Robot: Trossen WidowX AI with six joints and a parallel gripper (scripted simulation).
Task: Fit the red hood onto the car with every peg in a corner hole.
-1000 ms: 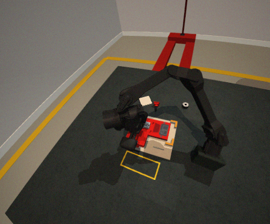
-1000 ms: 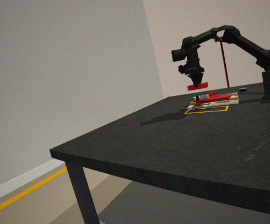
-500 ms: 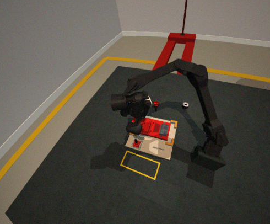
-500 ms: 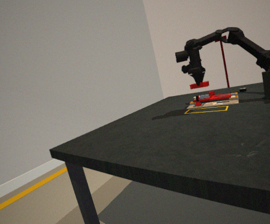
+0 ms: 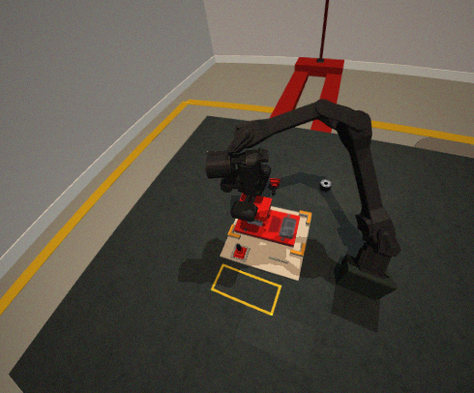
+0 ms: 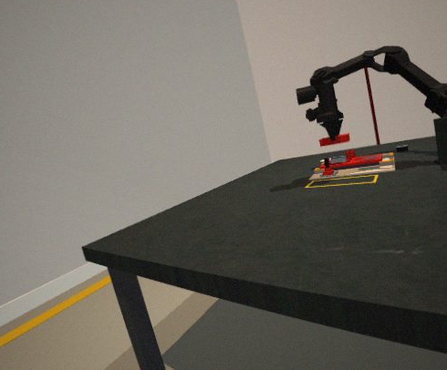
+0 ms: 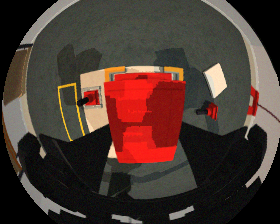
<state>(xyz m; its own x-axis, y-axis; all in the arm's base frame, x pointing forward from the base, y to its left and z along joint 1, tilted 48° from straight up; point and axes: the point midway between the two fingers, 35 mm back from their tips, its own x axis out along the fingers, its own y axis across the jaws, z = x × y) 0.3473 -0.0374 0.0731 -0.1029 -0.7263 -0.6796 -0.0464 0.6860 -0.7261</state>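
The grey engine block lies 8 cm below my gripper tip. Also, from my gripper tip: red hood: right at my gripper tip; dark ring: 23 cm to the right, 20 cm behind, 10 cm below; beige jig plate: 10 cm below, 4 cm behind, 2 cm to the left.
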